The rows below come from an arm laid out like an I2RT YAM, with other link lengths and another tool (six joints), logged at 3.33 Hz.
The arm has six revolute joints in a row. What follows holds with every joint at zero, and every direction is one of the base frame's.
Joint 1 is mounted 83.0 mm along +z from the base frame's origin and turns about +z.
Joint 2 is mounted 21.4 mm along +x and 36.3 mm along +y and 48.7 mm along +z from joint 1 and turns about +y.
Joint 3 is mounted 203.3 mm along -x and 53.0 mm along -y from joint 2 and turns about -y.
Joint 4 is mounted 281.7 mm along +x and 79.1 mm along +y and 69.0 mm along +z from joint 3 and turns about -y.
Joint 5 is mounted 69.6 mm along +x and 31.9 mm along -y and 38.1 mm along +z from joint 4 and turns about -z.
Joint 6 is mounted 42.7 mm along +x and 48.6 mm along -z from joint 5 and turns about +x.
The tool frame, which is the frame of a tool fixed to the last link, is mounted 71.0 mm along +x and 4.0 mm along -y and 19.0 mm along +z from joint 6; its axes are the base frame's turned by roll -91.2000, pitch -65.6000 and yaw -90.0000 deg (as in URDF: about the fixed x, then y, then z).
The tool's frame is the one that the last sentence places.
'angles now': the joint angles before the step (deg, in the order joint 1, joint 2, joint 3, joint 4, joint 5, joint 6). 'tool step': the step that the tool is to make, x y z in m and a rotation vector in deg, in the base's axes. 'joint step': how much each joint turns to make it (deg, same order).
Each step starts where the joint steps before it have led.
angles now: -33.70, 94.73, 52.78, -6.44, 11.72, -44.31
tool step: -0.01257, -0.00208, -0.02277, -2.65, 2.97, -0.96
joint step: -0.40, 1.50, -3.44, 4.46, 3.26, -2.19
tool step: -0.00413, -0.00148, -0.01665, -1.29, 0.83, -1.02
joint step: 0.00, 2.54, -1.35, 4.00, 1.82, -0.26
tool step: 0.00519, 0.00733, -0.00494, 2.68, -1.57, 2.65
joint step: 0.17, 0.67, -0.11, 0.53, -3.96, 0.18
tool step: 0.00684, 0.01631, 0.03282, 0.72, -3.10, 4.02
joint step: 1.49, -7.41, -1.23, -3.92, -3.41, -0.34
